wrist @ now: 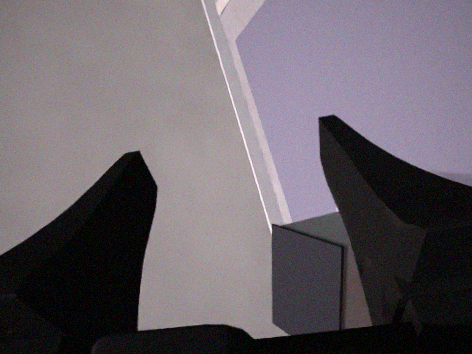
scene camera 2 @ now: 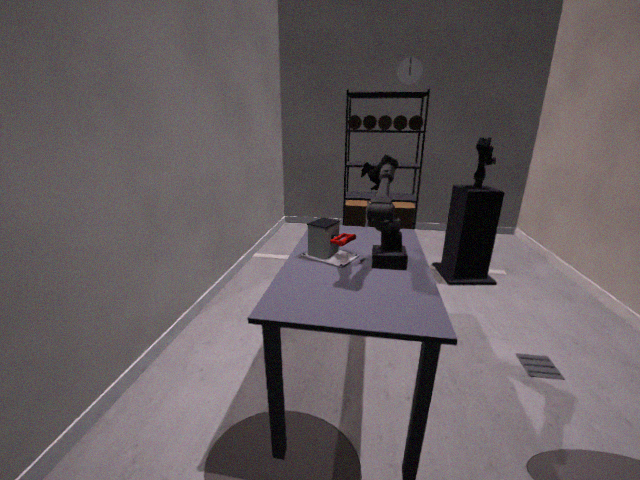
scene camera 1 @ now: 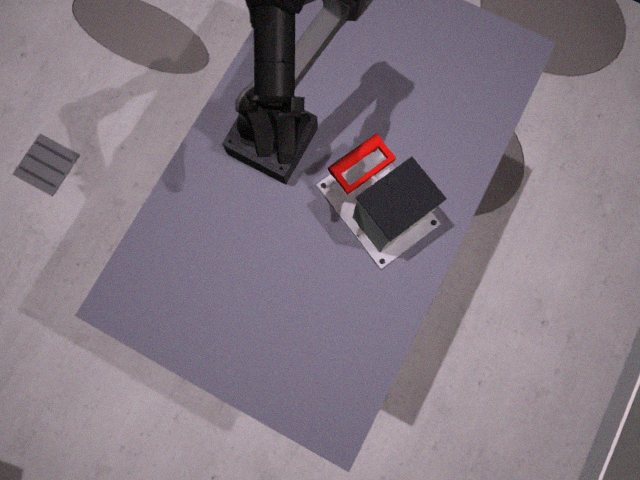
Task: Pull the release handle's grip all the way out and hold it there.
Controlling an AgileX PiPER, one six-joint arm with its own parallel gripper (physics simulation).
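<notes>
The release handle's red grip [scene camera 1: 354,153] [scene camera 2: 338,242] is a rectangular loop at the side of a grey housing with a dark top [scene camera 1: 400,196] [scene camera 2: 322,241] [wrist: 307,280]. The housing stands on a pale base plate [scene camera 1: 382,256] [scene camera 2: 339,262] with dark bolt spots. My gripper [scene camera 2: 368,179] [wrist: 231,155] is open and empty. In scene camera 2 it is high above the table, apart from the grip and higher than it. In the wrist view the housing shows low between the fingers, partly hidden by the right one; the red grip does not show there.
The bluish table [scene camera 1: 232,310] [scene camera 2: 356,304] [wrist: 325,75] carries my arm's black base [scene camera 1: 258,157] [scene camera 2: 389,257] beside the base plate. In scene camera 2 a shelf rack [scene camera 2: 387,94] stands behind the table, and a black pedestal [scene camera 2: 469,237] with another arm stands to the right.
</notes>
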